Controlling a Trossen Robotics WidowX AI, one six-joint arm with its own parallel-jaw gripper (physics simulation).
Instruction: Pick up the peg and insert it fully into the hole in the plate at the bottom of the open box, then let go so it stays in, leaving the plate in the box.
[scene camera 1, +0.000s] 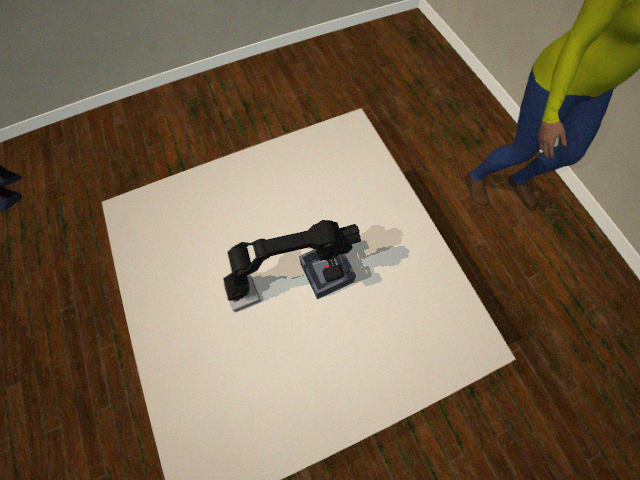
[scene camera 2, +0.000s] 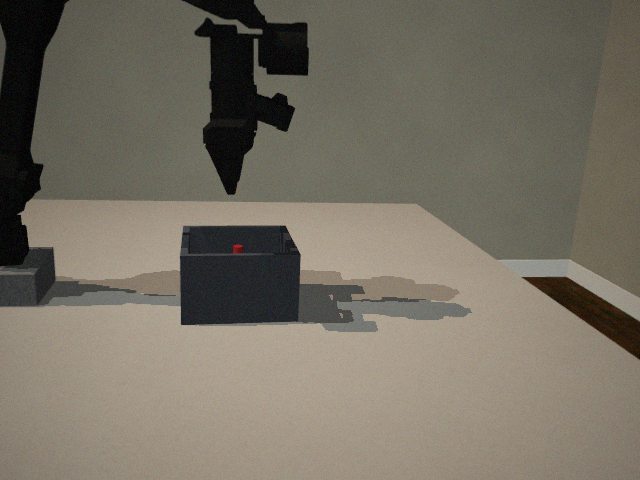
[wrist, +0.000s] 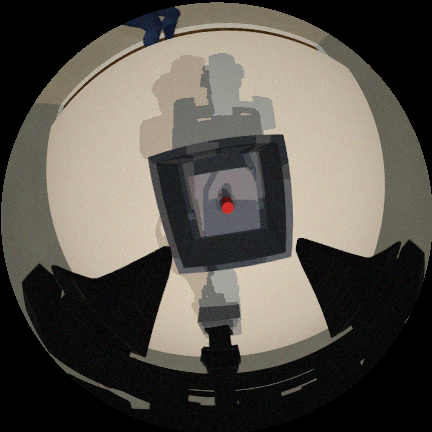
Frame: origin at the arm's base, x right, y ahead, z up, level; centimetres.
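Seen in the pictures: gripper, fingertip midpoint: (scene camera 1: 325, 260) (scene camera 2: 233, 187) (wrist: 236, 249); arm's base, link origin: (scene camera 1: 238, 290) (scene camera 2: 0, 258) (wrist: 218, 330).
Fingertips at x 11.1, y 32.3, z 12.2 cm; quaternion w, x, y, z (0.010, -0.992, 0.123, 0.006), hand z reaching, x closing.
Pixels of each thing's top centre, then the offset from my fingertips to it. Level surfaces: height alone.
- red peg, top centre: (wrist: 227, 207) (scene camera 2: 238, 246) (scene camera 1: 327, 266) dx +0.0, dy +0.7, dz -8.7 cm
- grey plate, top centre: (wrist: 225, 203) (scene camera 1: 327, 268) dx -0.1, dy +0.7, dz -11.4 cm
- dark open box, top centre: (wrist: 226, 210) (scene camera 2: 238, 239) (scene camera 1: 327, 265) dx -0.1, dy +0.7, dz -7.7 cm
- same pale table top, surface height: dz -17.4 cm
The red peg (scene camera 1: 327, 267) (scene camera 2: 237, 249) (wrist: 227, 207) stands upright near the middle of the grey plate (wrist: 242, 220), inside the dark open box (scene camera 1: 336, 289) (scene camera 2: 239, 289) (wrist: 220, 251). Its upper part sticks up from the plate and its lower end is hidden. The plate lies at the bottom of the box. My gripper (scene camera 2: 231, 193) (wrist: 236, 249) is open and empty. Its fingertips hang above the box rim in scene camera 2's view, apart from the peg. In the wrist view the fingers are spread wide, one to each side.
The arm's grey base block (scene camera 1: 247, 303) (scene camera 2: 20, 284) (wrist: 219, 313) stands on the same pale table top (scene camera 1: 310, 372) (scene camera 2: 361, 403) (wrist: 105, 200) as the box. A person in a yellow-green top (scene camera 1: 573, 67) is beyond the table, and another person's feet (scene camera 1: 7, 197) show at the left edge.
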